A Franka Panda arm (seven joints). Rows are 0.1 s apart.
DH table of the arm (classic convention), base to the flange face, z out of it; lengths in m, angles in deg. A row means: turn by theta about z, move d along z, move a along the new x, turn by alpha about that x. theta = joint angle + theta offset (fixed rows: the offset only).
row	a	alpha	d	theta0
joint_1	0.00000	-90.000	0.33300	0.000
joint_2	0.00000	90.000	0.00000	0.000
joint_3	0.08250	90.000	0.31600	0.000
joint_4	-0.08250	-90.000	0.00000	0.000
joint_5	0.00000	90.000	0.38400	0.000
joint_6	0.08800	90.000	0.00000	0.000
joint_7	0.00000	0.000	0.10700	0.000
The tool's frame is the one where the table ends.
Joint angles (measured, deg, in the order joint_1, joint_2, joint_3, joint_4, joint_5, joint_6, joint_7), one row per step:
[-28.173, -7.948, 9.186, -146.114, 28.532, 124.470, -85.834]
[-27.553, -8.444, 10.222, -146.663, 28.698, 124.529, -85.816]
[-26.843, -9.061, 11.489, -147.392, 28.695, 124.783, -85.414]
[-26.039, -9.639, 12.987, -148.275, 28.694, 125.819, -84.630]
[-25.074, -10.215, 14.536, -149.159, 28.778, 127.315, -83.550]
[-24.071, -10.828, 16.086, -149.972, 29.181, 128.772, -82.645]
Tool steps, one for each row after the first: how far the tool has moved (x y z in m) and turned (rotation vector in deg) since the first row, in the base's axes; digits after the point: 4 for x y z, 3 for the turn. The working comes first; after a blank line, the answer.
Tool pose at each row, in the base's axes (x y z in m, rotation vector in deg; the steps are taken from these numbers as rounded here):
[0.4020, -0.1203, 0.3035, -143.633, -63.106, -10.966]
[0.4023, -0.1079, 0.3032, -142.838, -64.933, -10.391]
[0.4021, -0.0937, 0.3027, -142.239, -66.839, -9.485]
[0.4020, -0.0783, 0.3013, -142.245, -68.693, -8.713]
[0.4024, -0.0624, 0.3004, -142.662, -70.437, -8.243]
[0.4026, -0.0462, 0.3000, -142.958, -72.161, -8.181]

[0.0003, 0.0124, -0.0003, -0.124, 0.078, 1.474]
[0.0001, 0.0266, -0.0008, -0.542, 0.292, 2.975]
[0.0000, 0.0420, -0.0022, -1.443, 0.261, 4.207]
[0.0004, 0.0579, -0.0031, -2.589, -0.052, 5.174]
[0.0006, 0.0741, -0.0035, -3.538, -0.598, 6.102]

